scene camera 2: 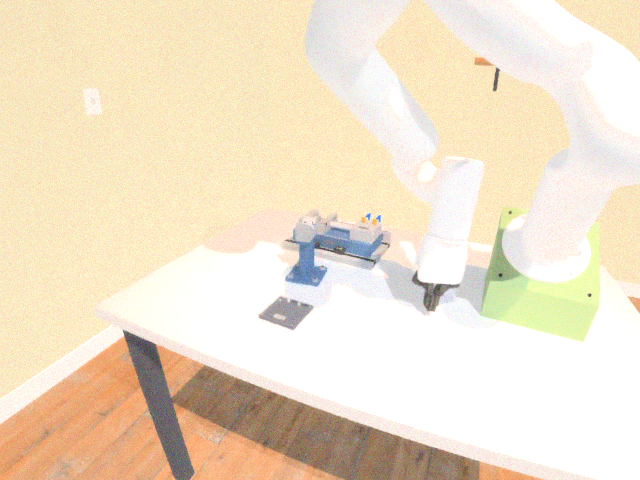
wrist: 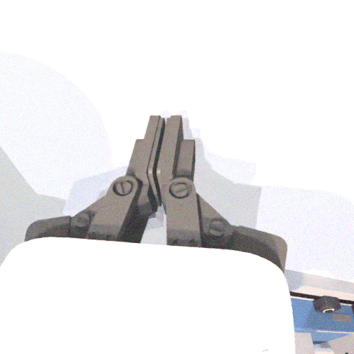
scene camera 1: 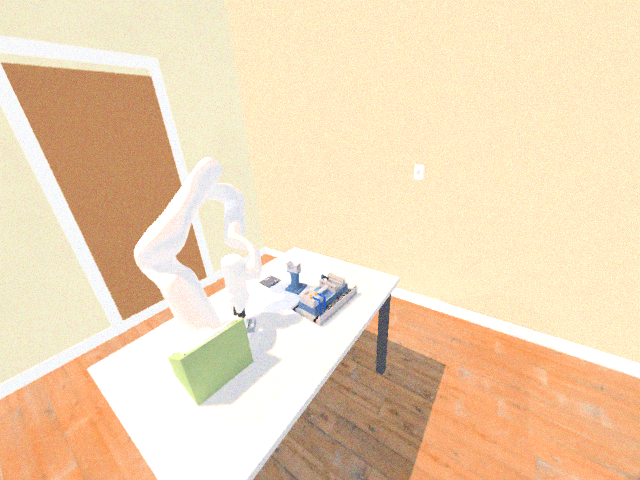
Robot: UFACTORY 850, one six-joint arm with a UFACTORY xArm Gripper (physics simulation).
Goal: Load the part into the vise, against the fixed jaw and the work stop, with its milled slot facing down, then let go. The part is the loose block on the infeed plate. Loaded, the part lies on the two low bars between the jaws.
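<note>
My gripper (scene camera 1: 238,313) (scene camera 2: 431,308) (wrist: 168,134) is shut and empty, pointing down low over the table beside the green base. A small grey block (scene camera 1: 251,324) shows close beside the fingers in scene camera 1; it looks like the part, but its slot's facing is unclear. In the wrist view the fingers cover most of what lies beneath them. The dark flat plate (scene camera 1: 269,281) (scene camera 2: 285,313) bears no block. The blue vise (scene camera 1: 311,308) (scene camera 2: 361,248) (wrist: 312,312) stands apart from the gripper, with pale jaws; no loaded part can be made out.
A blue pedestal (scene camera 1: 294,280) (scene camera 2: 306,256) with a pale notched head stands between the dark plate and the vise. The vise sits on a pale base with raised edges. The green robot base (scene camera 1: 219,361) (scene camera 2: 537,310) stands on the white table (scene camera 1: 206,439) (scene camera 2: 387,372).
</note>
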